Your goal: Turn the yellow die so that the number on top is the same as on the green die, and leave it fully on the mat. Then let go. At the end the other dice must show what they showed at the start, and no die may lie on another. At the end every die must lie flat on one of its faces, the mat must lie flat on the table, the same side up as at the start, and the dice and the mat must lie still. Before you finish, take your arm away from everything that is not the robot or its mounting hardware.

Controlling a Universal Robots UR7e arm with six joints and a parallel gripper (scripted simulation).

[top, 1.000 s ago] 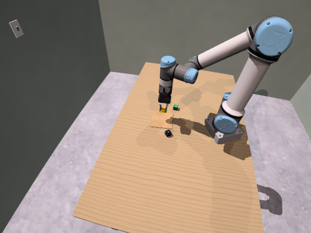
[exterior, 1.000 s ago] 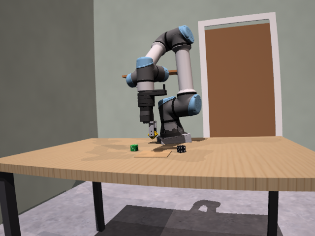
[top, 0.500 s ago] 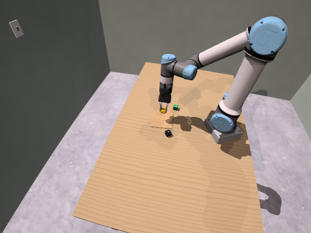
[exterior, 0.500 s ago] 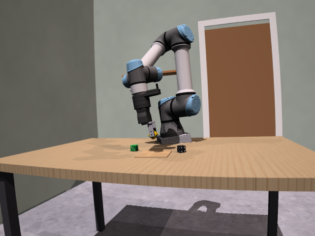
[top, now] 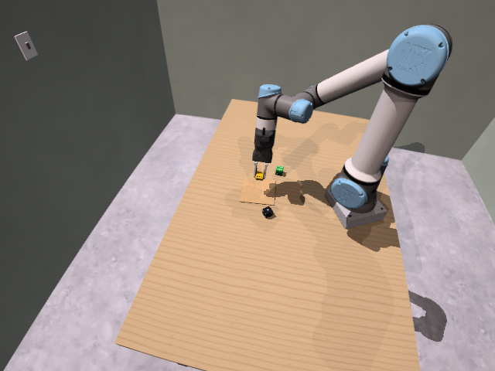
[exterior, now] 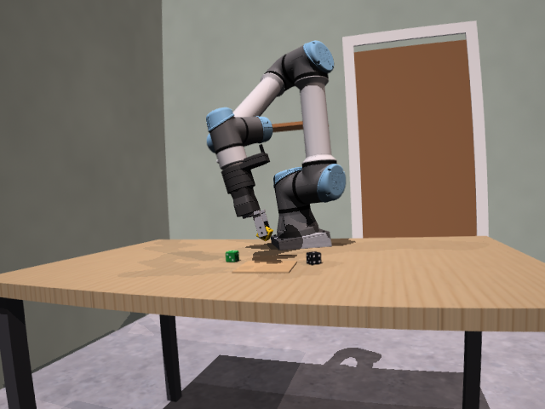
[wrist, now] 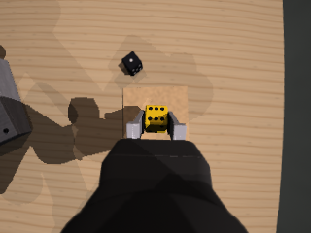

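The yellow die is 10 mm below my hand. Also, from my hand: tan mat (100 mm below); then green die (110 mm to the right, 100 mm behind, 80 mm below); then black die (120 mm to the left, 80 mm below, 30 mm behind).
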